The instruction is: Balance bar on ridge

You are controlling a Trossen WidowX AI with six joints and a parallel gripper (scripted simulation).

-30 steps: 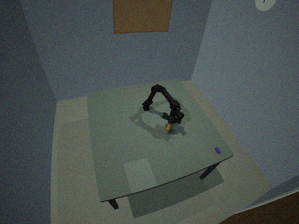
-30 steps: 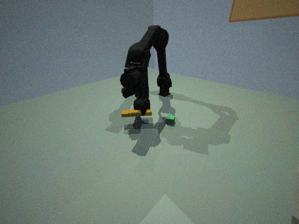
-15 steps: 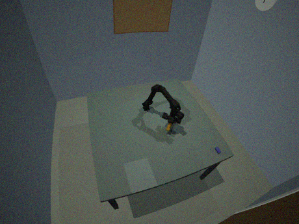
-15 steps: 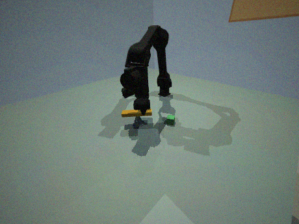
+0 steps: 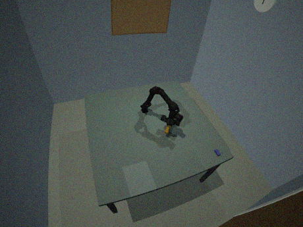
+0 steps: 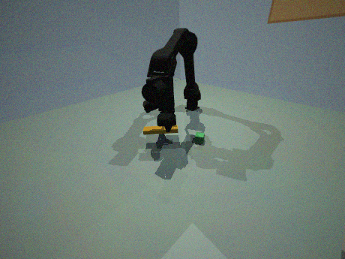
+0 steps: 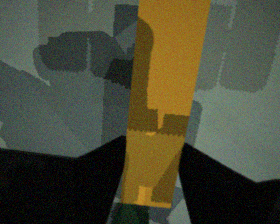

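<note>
My gripper tip is 20 mm to the left of the bar and 20 mm short of it. From my gripper tip the other things lie so: blue object: 420 mm ahead, 350 mm to the left, 50 mm below; green cube: 90 mm to the left, 90 mm behind, 40 mm below.
</note>
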